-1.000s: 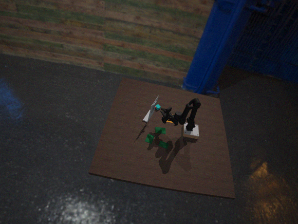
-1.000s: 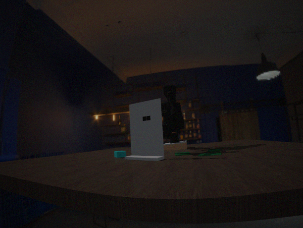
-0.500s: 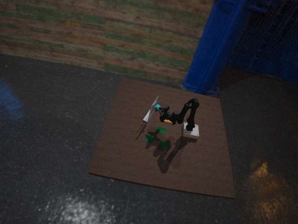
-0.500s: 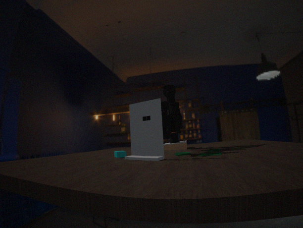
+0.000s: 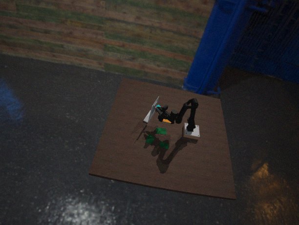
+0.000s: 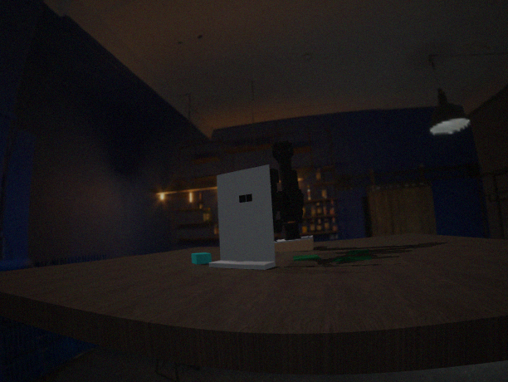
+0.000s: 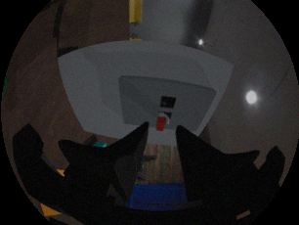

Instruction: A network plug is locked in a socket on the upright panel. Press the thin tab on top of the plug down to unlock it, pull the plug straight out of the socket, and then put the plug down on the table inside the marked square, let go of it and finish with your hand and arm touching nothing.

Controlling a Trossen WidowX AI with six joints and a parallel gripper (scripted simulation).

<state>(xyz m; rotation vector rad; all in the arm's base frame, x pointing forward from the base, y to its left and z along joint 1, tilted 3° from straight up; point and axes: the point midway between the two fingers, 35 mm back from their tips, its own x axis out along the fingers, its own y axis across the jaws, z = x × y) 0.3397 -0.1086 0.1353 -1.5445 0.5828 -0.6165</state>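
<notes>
Right now the plug is 2 cm ahead of my gripper tip and 1 cm to the right of it. Also, from my gripper tip: teal block: 6 cm behind, 16 cm to the right, 16 cm below; grey upright panel: 4 cm ahead, 1 cm to the right, 6 cm below; orange marked square: 17 cm behind, 3 cm to the right, 17 cm below.
</notes>
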